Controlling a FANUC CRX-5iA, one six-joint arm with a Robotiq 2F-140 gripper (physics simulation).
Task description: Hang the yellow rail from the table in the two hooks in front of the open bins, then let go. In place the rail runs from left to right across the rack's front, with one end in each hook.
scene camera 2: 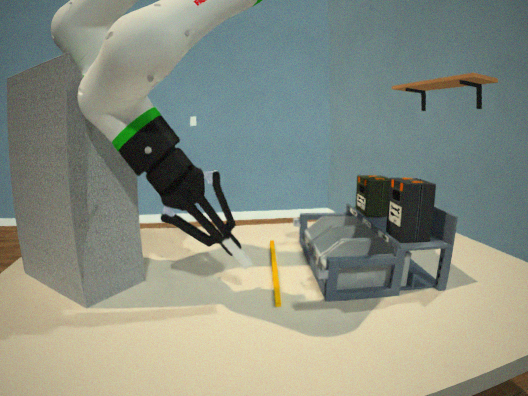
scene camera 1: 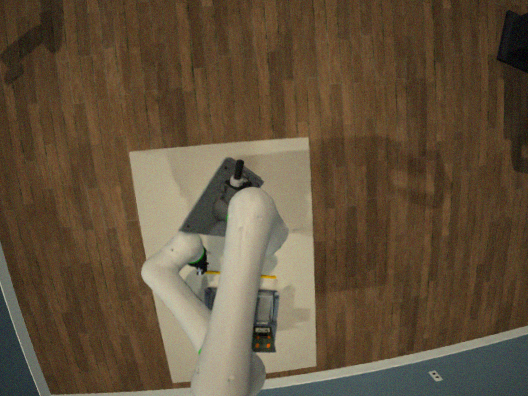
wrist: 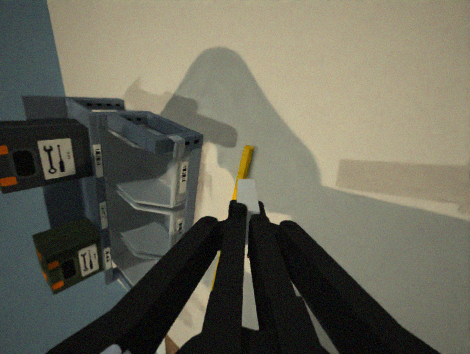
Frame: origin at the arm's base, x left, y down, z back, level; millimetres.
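Seen in the pictures: gripper, fingertip midpoint: (scene camera 2: 248, 264) (scene camera 1: 207, 268) (wrist: 244, 191); arm's base at its link origin: (scene camera 2: 68, 123) (scene camera 1: 228, 202).
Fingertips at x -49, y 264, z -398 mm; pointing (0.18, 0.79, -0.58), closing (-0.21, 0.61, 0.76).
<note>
Pixels of each thing's top centre, then the offset from my fingertips to it. "spot": a spot on its surface instead.
- yellow rail at its top centre: (wrist: 222, 252) (scene camera 2: 274, 264) (scene camera 1: 240, 275) dx +176, dy +70, dz -39 mm
- small light hook at a spot on its surface: (scene camera 2: 323, 274) spot: dx +6, dy +20, dz -136 mm
- black case at its top centre: (scene camera 2: 412, 179) dx +105, dy -144, dz -326 mm
- dark green case at its top centre: (scene camera 2: 376, 177) (wrist: 41, 265) (scene camera 1: 262, 345) dx +335, dy -119, dz -303 mm
The yellow rail (scene camera 1: 268, 276) (scene camera 2: 275, 275) (wrist: 245, 162) lies flat on the table in front of the rack, apart from it, running along its front. The arm hides its middle in scene camera 1. The blue-grey rack (scene camera 2: 362, 261) (wrist: 145, 137) holds clear open bins. A small light hook (scene camera 2: 323, 274) shows at the rack's near front corner and another light hook (scene camera 2: 297, 221) at its far front corner. My gripper (scene camera 2: 239, 255) (wrist: 244, 191) is shut and empty, tilted, above the table on the arm-base side of the rail; its pale fingertips overlap the rail in the wrist view.
A black case (scene camera 2: 411, 210) (wrist: 45, 155) and a dark green case (scene camera 2: 372, 196) (wrist: 70, 255) stand on the rack's rear top. A grey pedestal (scene camera 2: 75, 190) stands at the left in scene camera 2. A wooden wall shelf (scene camera 2: 445, 83) hangs behind the rack.
</note>
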